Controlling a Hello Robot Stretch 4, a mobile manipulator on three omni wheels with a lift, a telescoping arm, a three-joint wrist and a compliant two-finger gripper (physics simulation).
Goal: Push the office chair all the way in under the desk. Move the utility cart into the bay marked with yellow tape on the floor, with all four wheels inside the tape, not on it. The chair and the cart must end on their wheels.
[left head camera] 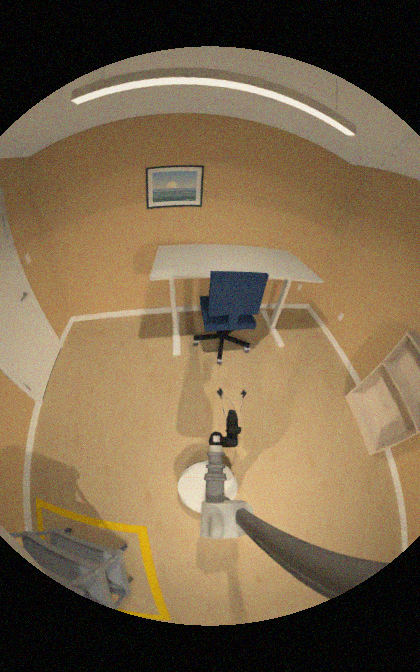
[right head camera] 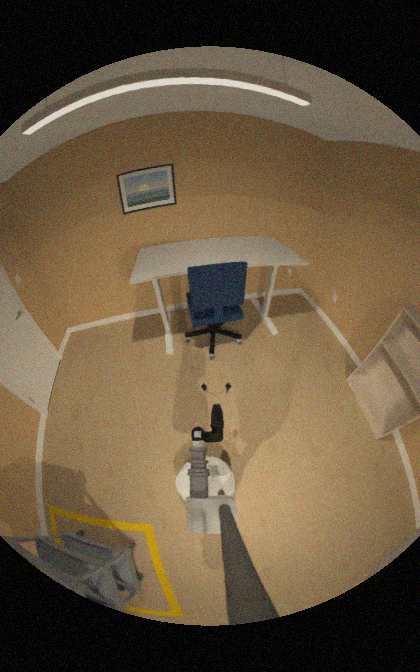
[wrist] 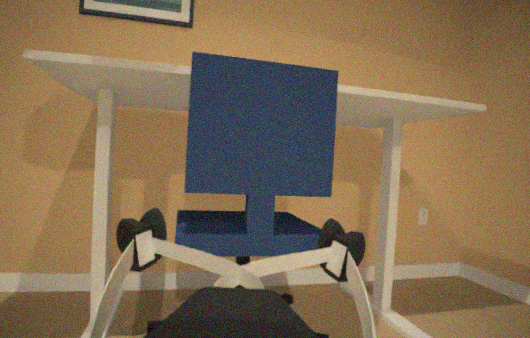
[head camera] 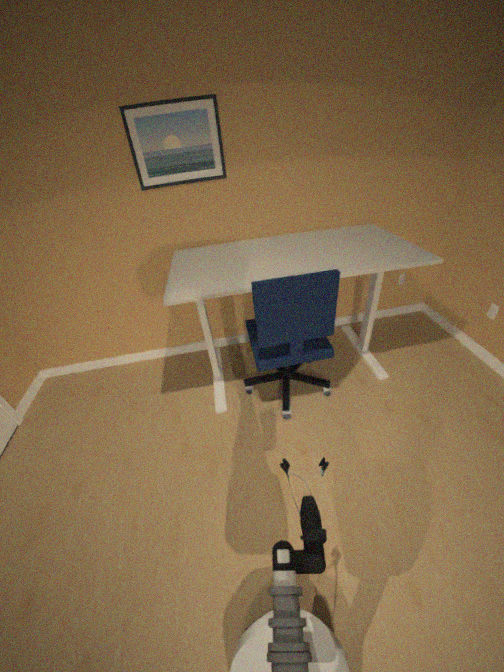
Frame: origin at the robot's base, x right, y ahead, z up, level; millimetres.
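Where they show: gripper, between the fingertips: (wrist: 243,234) (head camera: 303,458).
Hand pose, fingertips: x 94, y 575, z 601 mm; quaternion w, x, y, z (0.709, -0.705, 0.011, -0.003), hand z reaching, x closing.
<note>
After its pixels a point has its place.
The blue office chair (head camera: 295,312) @[x 146, y 1283, z 761 mm] (left head camera: 237,295) (right head camera: 217,290) (wrist: 261,125) @[x 142, y 1283, z 764 mm] stands upright on its wheels between the legs of the white desk (head camera: 217,271) @[x -268, y 1520, z 923 mm] (left head camera: 190,262) (right head camera: 170,259) (wrist: 145,82) @[x -237, y 1422, z 898 mm]. Its seat is partly under the top; its backrest stands at the front edge. My gripper (head camera: 304,465) @[x 94, y 575, z 601 mm] (left head camera: 232,393) (right head camera: 216,387) (wrist: 243,234) @[x 94, y 575, z 601 mm] is open and empty, in front of the chair and apart from it. The grey utility cart (left head camera: 82,560) (right head camera: 92,562) shows at the lower left edge, over the yellow tape (left head camera: 145,550) (right head camera: 157,560). Not all its wheels show, so I cannot tell whether all are inside.
A pale open shelf unit (left head camera: 371,453) (right head camera: 381,436) stands at the right wall. A white door (left head camera: 22,340) (right head camera: 25,345) is at the left. A framed picture (head camera: 176,143) @[x -471, y 1997, z 1569 mm] (left head camera: 174,187) (right head camera: 146,189) hangs above the desk. My round white base is behind the gripper.
</note>
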